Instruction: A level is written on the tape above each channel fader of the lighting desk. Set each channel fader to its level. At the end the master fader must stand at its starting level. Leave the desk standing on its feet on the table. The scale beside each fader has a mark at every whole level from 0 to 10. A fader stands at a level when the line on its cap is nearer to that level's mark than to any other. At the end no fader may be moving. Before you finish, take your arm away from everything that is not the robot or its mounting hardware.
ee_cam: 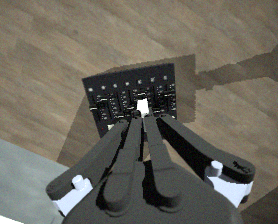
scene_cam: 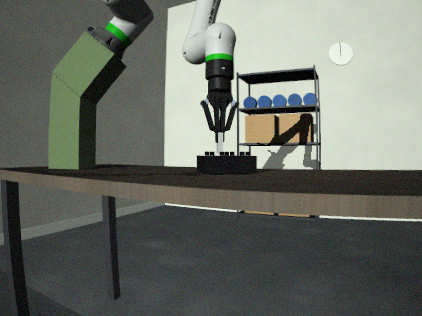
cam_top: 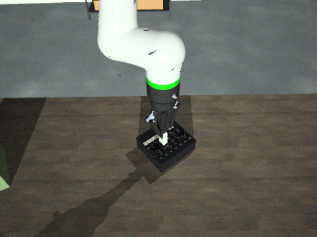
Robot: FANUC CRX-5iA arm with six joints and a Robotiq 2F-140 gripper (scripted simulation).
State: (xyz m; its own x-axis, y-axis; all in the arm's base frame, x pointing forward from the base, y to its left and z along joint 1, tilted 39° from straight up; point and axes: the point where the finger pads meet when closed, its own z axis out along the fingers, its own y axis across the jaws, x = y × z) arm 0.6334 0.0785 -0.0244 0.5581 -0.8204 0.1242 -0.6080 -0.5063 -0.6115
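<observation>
The fader cap is 7 cm ahead of my hand, 3 cm to the left of it and 3 cm below it.
</observation>
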